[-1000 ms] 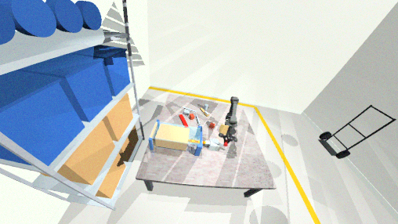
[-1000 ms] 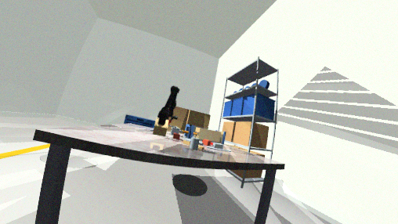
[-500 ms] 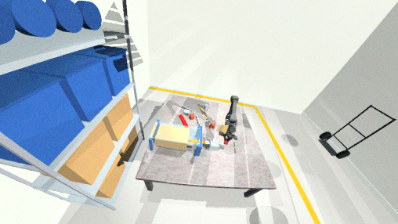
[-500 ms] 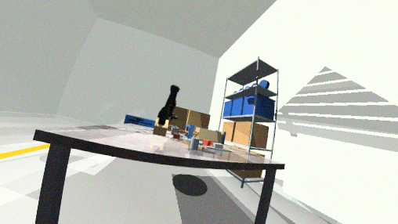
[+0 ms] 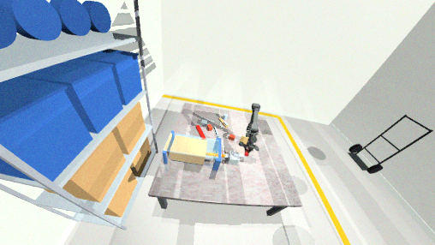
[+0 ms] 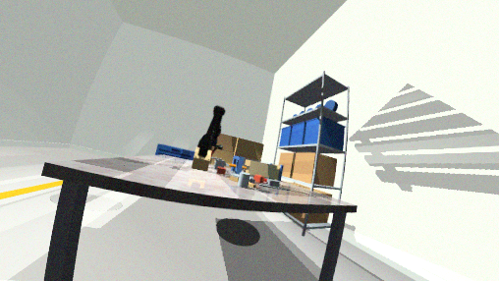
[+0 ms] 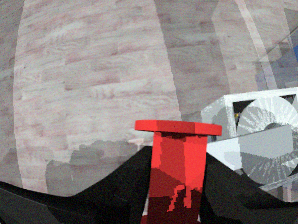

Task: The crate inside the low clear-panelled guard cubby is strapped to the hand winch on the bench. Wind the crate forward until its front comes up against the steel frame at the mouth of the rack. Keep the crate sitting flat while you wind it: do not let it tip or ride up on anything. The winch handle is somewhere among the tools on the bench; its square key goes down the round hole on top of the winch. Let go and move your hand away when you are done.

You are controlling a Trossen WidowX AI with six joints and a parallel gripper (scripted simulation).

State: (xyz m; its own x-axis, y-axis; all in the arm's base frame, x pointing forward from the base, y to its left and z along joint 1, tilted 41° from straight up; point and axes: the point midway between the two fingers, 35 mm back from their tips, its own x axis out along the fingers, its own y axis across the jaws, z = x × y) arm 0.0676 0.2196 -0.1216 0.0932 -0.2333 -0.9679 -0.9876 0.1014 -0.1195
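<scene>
Right now the winch is 10 cm below my gripper tip, 8 cm ahead of it and 1 cm to the right of it. Round my gripper tip: red bar 47 cm ahead, 31 cm to the right, 13 cm below.
</scene>
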